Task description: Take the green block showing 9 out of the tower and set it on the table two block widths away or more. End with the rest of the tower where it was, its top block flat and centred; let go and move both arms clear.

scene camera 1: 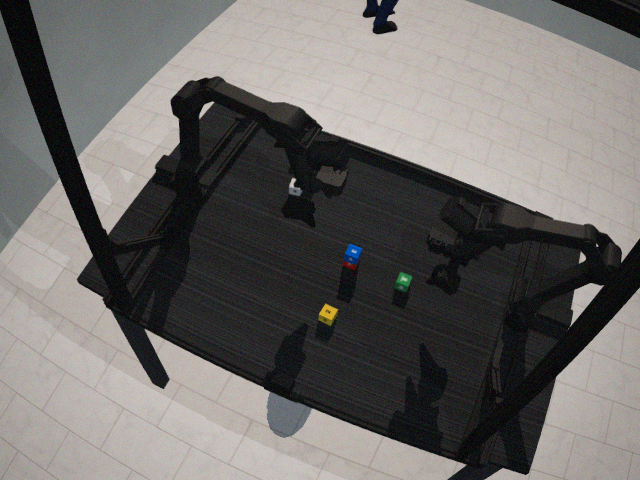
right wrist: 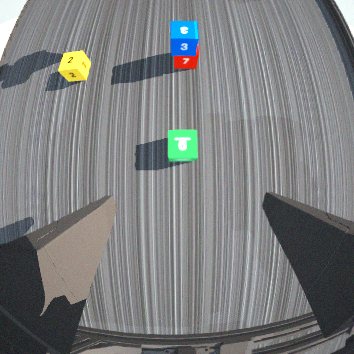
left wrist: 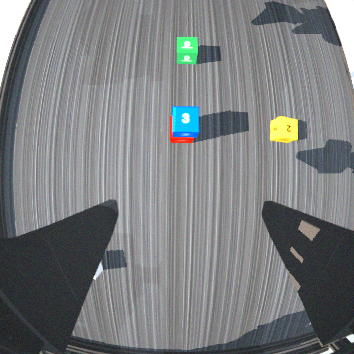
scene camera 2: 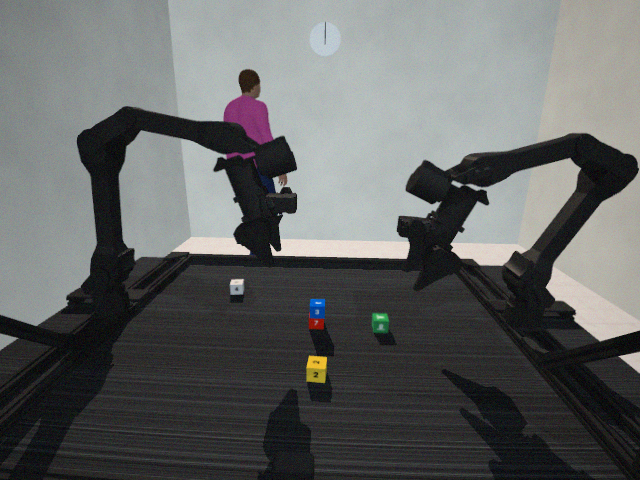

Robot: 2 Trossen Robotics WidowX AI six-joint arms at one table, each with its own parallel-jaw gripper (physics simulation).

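Seen in the pictures: left gripper, between the fingertips: (scene camera 1: 321, 212) (left wrist: 191, 208) (scene camera 2: 275, 258); right gripper, between the fingertips: (scene camera 1: 433, 267) (right wrist: 191, 201) (scene camera 2: 410, 280); left arm's base, origin of its link: (scene camera 1: 188, 195) (scene camera 2: 112, 310); right arm's base, origin of its link: (scene camera 1: 516, 323) (scene camera 2: 522, 323).
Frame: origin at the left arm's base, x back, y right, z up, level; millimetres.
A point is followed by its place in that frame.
Note:
The green block showing 9 (scene camera 1: 403, 282) {x -605, y 14, z 10 mm} (scene camera 2: 380, 322) {x -602, y 21, z 6 mm} (left wrist: 187, 50) {x -592, y 6, z 10 mm} (right wrist: 182, 145) {x -607, y 4, z 10 mm} sits flat on the table, about three block widths from the tower. The tower is a blue block showing 3 (scene camera 1: 353, 253) {x -470, y 8, z 38 mm} (scene camera 2: 317, 308) {x -468, y 17, z 34 mm} (left wrist: 185, 120) {x -466, y 2, z 39 mm} (right wrist: 184, 38) {x -483, y 1, z 38 mm} flat on a red block showing 7 (scene camera 1: 349, 265) {x -467, y 13, z -8 mm} (scene camera 2: 316, 323) {x -466, y 14, z -5 mm} (left wrist: 182, 139) {x -450, y -1, z 1 mm} (right wrist: 186, 62) {x -482, y -4, z -7 mm}. A thin red edge shows beside the blue block in both wrist views. My left gripper (scene camera 2: 275, 255) {x -381, y 2, z 138 mm} (left wrist: 191, 208) {x -381, y 2, z 138 mm} is open and empty, raised behind and left of the tower. My right gripper (scene camera 2: 413, 279) {x -660, y 4, z 98 mm} (right wrist: 191, 201) {x -660, y 4, z 98 mm} is open and empty, raised right of the green block.
A yellow block showing 2 (scene camera 1: 327, 314) {x -475, y 169, z 9 mm} (scene camera 2: 316, 369) {x -475, y 178, z 7 mm} (left wrist: 284, 129) {x -471, y 154, z 10 mm} (right wrist: 74, 66) {x -488, y 151, z 10 mm} stands in front of the tower. A white block showing 4 (scene camera 1: 294, 188) {x -249, y -137, z 7 mm} (scene camera 2: 236, 286) {x -250, y -137, z 4 mm} stands at the back left, partly hidden by the left arm in scene camera 1. A person (scene camera 2: 250, 121) is behind the table.

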